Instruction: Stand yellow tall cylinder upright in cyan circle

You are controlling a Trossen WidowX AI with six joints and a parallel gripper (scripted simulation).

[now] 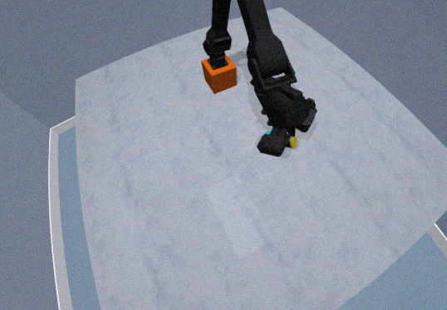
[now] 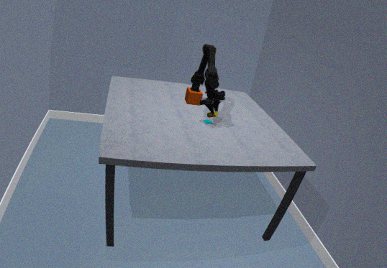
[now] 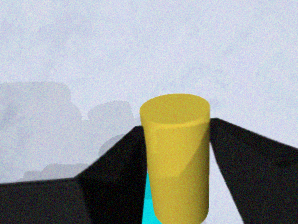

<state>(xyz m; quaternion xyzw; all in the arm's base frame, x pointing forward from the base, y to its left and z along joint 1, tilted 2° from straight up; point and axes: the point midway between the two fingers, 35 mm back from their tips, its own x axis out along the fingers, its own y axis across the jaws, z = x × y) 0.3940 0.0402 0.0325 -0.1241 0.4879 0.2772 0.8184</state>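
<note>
Now: gripper tip 7 cm past the cyan circle, 1 cm to the left of it and 9 cm above it. Round my gripper tip: yellow tall cylinder 1 cm behind, 1 cm to the right, 1 cm below.
</note>
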